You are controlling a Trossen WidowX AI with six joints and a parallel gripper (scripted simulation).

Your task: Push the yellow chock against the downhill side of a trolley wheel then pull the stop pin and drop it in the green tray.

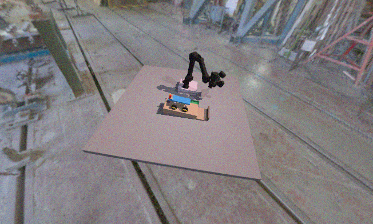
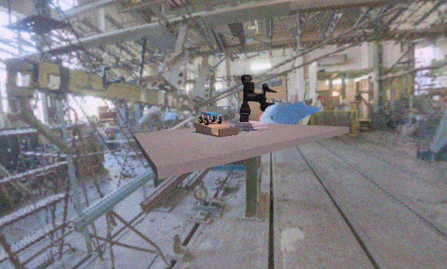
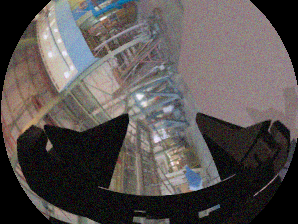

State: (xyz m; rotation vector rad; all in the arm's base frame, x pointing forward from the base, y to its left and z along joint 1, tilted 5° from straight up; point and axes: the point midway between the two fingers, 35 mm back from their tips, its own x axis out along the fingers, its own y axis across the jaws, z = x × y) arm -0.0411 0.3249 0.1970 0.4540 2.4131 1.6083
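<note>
My gripper tip is 410 mm short of the red-headed stop pin, 400 mm to the left of it and 100 mm above it. From my gripper tip the other things lie so: raised end stop: 360 mm ahead, 200 mm below, 30 mm to the right; then blue trolley: 410 mm ahead, 290 mm to the right, 120 mm below; then yellow chock: 430 mm to the right, 300 mm ahead, 210 mm below.
</note>
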